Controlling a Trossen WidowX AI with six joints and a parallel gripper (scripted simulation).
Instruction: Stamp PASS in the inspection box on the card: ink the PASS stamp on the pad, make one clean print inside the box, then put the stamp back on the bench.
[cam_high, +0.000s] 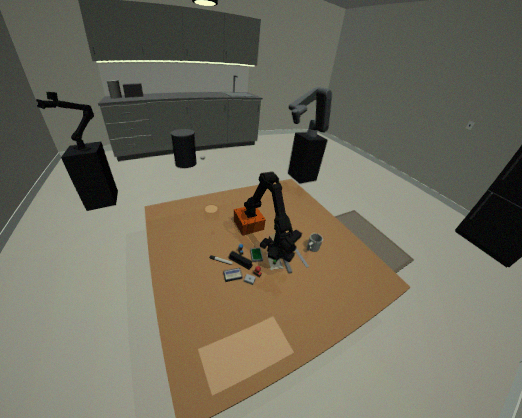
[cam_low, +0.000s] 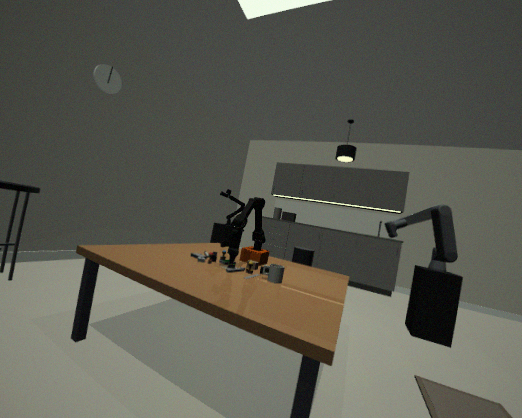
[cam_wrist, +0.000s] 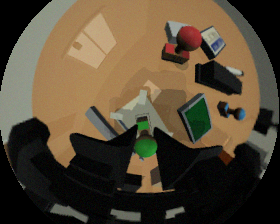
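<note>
Now: gripper tip 1 cm to the right of the PASS stamp. From my gripper tip the other things lie so: grey bar (6 cm to the left, 4 cm ahead, 2 cm below); then inspection card (3 cm below, 1 cm to the left); then bolt (6 cm to the left, 6 cm behind, 2 cm below).
</note>
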